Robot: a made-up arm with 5 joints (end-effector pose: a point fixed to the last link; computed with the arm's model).
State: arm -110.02 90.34 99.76 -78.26 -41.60
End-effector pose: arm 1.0 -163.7 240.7 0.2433 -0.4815 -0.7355 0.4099
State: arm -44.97 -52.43 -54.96 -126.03 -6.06
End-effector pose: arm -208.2 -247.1 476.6 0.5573 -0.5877 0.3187 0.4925
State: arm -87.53 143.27 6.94 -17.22 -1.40
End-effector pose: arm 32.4 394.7 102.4 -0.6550 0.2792 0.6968 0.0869
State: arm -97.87 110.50 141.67 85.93 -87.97
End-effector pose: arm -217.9 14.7 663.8 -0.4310 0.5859 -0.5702 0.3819
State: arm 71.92 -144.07 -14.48 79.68 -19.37
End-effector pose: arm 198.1 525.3 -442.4 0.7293 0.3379 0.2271 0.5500
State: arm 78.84 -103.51 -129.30 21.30 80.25
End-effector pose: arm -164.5 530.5 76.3 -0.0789 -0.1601 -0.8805 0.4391
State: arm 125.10 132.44 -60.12 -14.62 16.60
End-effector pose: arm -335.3 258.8 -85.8 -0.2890 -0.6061 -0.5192 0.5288
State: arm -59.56 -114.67 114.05 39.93 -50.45
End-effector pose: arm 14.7 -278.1 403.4 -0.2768 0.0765 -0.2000 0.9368
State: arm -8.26 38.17 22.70 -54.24 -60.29
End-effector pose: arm -15.4 149.3 259.3 -0.1512 -0.1291 0.5787 0.7909
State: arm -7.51 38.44 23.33 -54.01 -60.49
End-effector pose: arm -17.0 149.9 257.6 -0.1613 -0.1324 0.5788 0.7883
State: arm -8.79 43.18 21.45 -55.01 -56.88
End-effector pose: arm -16.1 161.0 252.6 -0.1868 -0.0800 0.5850 0.7851
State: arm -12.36 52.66 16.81 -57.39 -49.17
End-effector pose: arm -14.4 182.9 241.2 -0.2276 0.0320 0.5947 0.7704
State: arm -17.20 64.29 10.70 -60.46 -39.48
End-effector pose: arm -15.9 208.0 223.9 -0.2733 0.1682 0.6012 0.7318
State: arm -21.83 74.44 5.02 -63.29 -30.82
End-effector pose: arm -21.7 227.9 206.7 -0.3088 0.2830 0.6030 0.6790
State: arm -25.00 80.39 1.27 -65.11 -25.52
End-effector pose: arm -27.1 238.9 197.1 -0.3246 0.3489 0.6034 0.6394
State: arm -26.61 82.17 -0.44 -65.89 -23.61
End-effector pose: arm -28.5 243.1 195.8 -0.3226 0.3723 0.6054 0.6251
